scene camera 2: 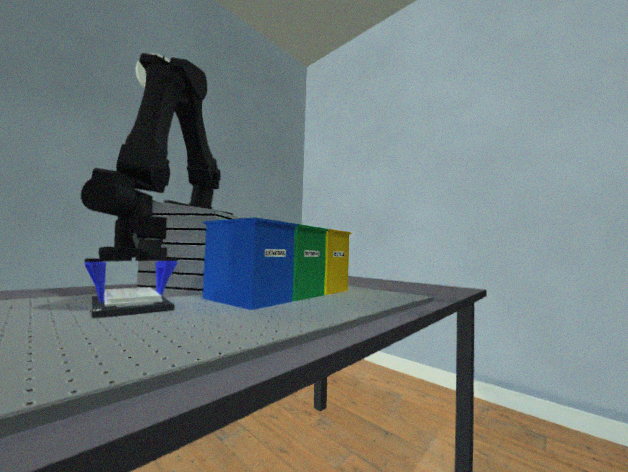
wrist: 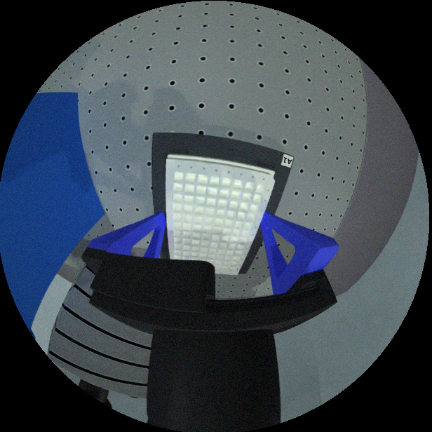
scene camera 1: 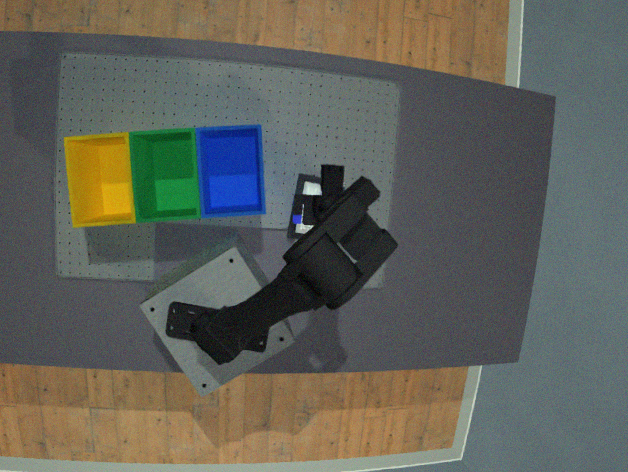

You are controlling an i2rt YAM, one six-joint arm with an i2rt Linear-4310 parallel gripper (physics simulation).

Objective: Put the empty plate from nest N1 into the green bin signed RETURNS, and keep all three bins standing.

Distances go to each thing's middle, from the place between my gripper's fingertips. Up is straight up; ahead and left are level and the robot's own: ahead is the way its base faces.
My hand is 1 cm below the white plate (scene camera 2: 130,296) and 1 cm past it. From my hand the other things lie so: blue bin (scene camera 2: 248,263) 22 cm to the left, 8 cm above, 4 cm ahead; dark nest (scene camera 2: 138,309) 1 cm below, 1 cm behind; green bin (scene camera 1: 164,166) 35 cm to the left, 8 cm above, 1 cm ahead.
